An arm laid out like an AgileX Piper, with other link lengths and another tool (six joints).
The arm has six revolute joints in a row. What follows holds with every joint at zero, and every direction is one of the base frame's. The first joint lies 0.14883 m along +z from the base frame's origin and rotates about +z. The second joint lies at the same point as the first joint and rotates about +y. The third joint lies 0.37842 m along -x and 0.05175 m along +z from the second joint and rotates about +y. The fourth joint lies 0.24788 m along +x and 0.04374 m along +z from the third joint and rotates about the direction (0.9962, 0, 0.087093). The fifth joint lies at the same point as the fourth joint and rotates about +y. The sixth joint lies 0.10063 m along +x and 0.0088 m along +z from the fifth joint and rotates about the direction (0.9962, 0, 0.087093). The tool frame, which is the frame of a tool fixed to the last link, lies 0.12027 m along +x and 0.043 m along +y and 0.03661 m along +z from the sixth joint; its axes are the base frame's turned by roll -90.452, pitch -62.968 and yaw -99.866 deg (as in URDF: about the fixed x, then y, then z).
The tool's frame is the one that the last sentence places.
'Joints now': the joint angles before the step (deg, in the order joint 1, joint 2, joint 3, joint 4, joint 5, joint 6). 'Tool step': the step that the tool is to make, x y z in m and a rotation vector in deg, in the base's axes. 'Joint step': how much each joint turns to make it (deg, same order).
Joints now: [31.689, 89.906, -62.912, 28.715, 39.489, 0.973]
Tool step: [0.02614, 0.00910, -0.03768, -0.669, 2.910, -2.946]
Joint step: [-0.222, 5.938, 0.097, 1.739, -3.806, 0.351]
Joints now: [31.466, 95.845, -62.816, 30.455, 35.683, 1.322]
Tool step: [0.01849, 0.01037, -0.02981, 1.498, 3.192, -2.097]
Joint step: [-0.623, 5.131, 0.001, 6.107, -2.524, -3.430]
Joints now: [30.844, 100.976, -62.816, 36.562, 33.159, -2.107]
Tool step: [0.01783, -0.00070, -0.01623, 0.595, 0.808, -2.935]
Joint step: [-0.824, 2.746, 0.000, 2.739, -2.602, -0.920]
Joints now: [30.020, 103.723, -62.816, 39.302, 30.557, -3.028]
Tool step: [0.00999, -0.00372, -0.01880, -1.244, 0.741, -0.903]
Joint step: [-0.640, 2.321, 0.001, -0.105, -1.227, -0.353]
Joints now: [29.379, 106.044, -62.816, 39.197, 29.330, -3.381]
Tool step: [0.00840, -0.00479, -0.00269, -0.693, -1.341, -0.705]
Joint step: [-0.478, 0.431, 0.000, -0.762, -1.587, -0.094]
